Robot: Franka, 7 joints.
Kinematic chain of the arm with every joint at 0, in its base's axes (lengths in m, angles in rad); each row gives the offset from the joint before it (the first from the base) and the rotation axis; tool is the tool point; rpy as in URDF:
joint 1: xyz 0 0 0.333 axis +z
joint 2: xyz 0 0 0 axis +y
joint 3: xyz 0 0 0.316 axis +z
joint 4: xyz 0.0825 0 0 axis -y
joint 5: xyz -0.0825 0 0.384 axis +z
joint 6: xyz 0 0 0 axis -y
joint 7: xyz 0.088 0 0 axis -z
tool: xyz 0 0 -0.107 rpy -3.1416 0 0
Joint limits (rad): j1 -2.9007..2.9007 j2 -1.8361..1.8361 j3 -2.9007..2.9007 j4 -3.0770..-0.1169 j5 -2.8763..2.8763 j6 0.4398..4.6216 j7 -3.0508..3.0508
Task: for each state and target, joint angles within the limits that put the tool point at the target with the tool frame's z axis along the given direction. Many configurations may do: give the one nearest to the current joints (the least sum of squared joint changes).
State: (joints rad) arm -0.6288 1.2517 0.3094 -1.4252 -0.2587 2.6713 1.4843
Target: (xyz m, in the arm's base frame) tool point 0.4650 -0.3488 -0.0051 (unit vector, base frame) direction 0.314 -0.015 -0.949
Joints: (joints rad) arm -0.9456 1.0350 0.2508 -1.9307 -0.2752 3.1813 1.4843
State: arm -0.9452 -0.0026 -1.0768 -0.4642 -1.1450 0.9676 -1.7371
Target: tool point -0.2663 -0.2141 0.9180 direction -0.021 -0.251 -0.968
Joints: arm -0.5638 -0.4381 -0.9324 -0.7027 -0.5652 0.7841 -1.7371
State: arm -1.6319 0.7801 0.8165 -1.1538 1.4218 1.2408 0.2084
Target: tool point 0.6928 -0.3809 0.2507 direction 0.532 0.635 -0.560
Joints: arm -0.7775 1.0635 0.3724 -0.9974 0.7317 2.0166 0.2084
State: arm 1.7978 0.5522 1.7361 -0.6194 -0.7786 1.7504 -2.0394
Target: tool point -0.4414 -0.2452 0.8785 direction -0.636 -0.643 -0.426
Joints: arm 2.1254 0.6236 2.1409 -1.4145 -0.7556 2.2361 -2.0394
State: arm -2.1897 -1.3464 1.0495 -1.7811 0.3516 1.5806 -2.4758
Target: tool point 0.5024 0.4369 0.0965 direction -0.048 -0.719 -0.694
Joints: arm -1.6240 -1.5770 1.8876 -1.2508 0.7297 1.5433 -2.4758
